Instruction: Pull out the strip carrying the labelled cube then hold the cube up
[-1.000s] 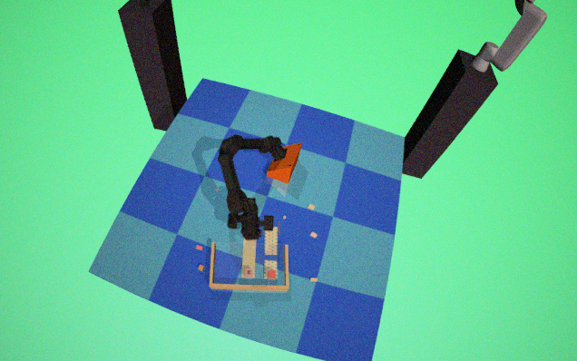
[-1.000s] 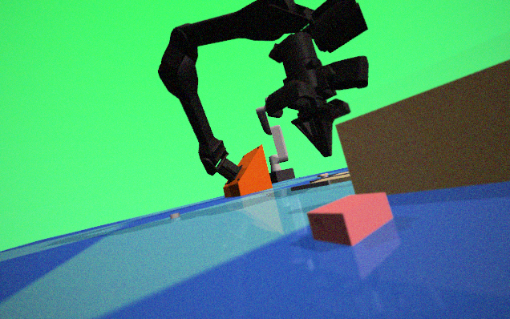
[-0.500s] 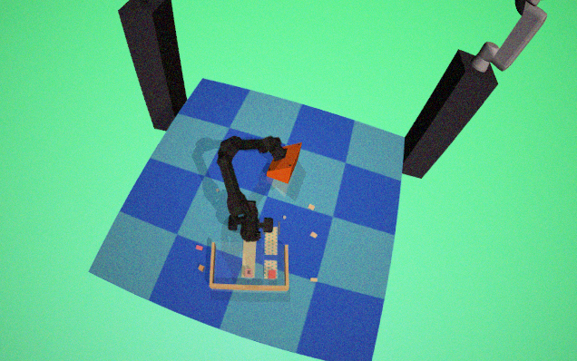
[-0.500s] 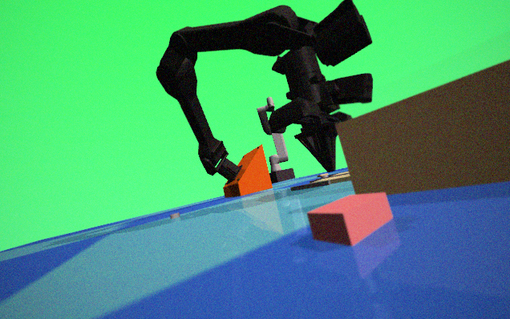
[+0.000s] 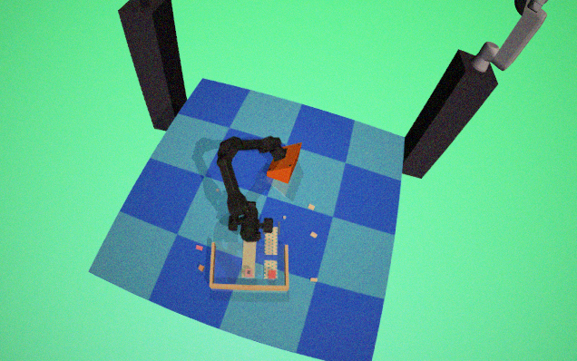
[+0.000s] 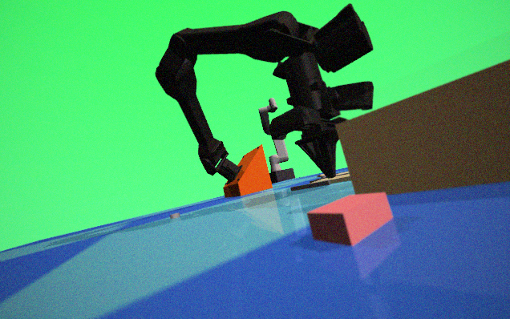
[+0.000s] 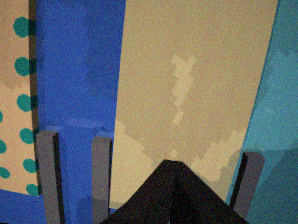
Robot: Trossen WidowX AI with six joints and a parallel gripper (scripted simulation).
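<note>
The pink cube labelled m lies 190 mm ahead of my gripper tip, 40 mm to the left of it and 10 mm above it. Also, from my gripper tip: pink block 200 mm to the right, 130 mm ahead.
</note>
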